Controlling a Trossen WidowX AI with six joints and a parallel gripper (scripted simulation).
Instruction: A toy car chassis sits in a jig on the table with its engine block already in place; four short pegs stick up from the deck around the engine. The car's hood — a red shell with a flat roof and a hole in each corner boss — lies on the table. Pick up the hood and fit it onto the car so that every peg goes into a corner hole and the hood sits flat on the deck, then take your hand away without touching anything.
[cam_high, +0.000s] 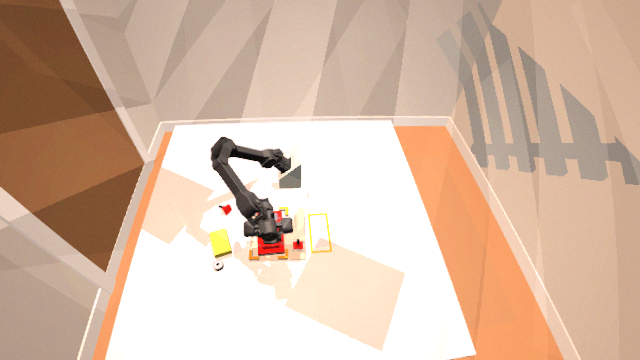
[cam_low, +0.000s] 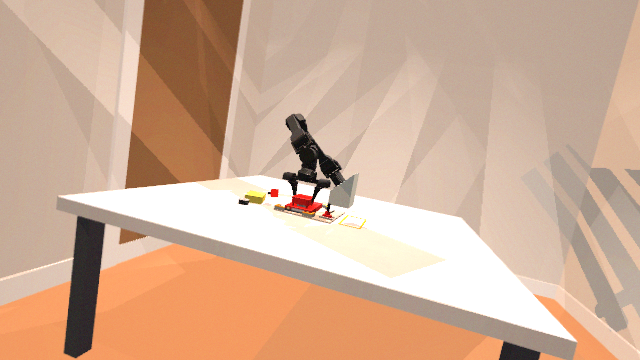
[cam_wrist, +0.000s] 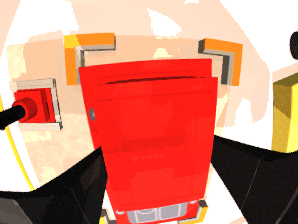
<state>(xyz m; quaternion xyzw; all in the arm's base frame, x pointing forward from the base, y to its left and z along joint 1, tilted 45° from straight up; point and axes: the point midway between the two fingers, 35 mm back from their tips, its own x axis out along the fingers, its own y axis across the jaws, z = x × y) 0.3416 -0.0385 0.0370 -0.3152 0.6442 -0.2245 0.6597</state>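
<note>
The red hood is 10 mm above my gripper tip. Round my gripper tip: yellow block 210 mm to the right, 30 mm below, 10 mm ahead.
</note>
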